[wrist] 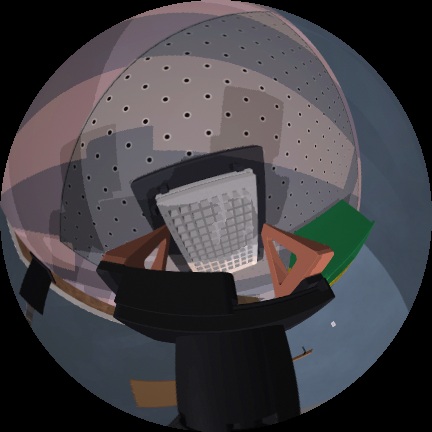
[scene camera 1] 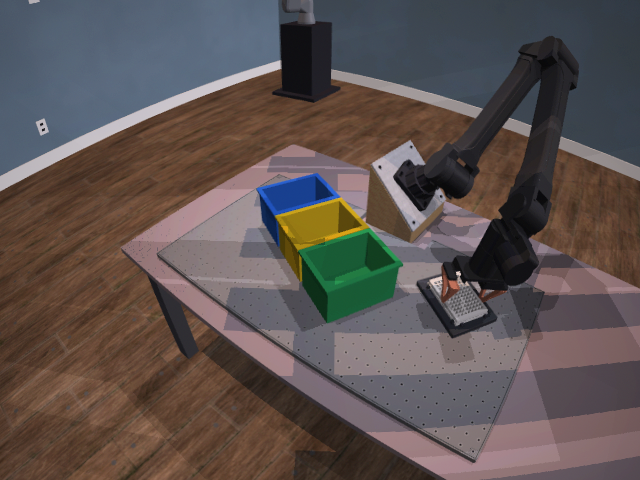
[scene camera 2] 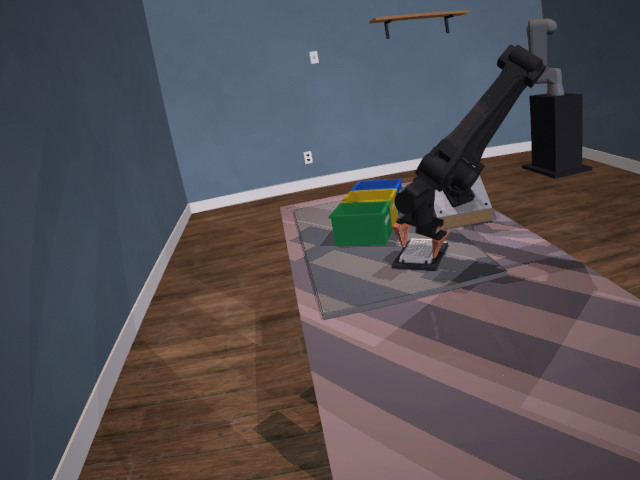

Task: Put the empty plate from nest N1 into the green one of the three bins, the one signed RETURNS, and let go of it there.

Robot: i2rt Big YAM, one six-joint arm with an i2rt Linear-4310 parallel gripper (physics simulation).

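Observation:
The white plate, with a grid of wells, lies flat in the black nest on the perforated board. My gripper is open, low over the plate, pointing down. Its two copper-coloured fingers stand apart at the plate's two long sides, and nothing is gripped. The exact fingertip height beside the plate is hard to tell. The green bin stands upright beside the nest, open at the top; its pale label is unreadable in scene camera 2.
The yellow bin and blue bin stand in a row behind the green one. The arm's slanted base block stands near the bins. All stand on or beside the perforated board.

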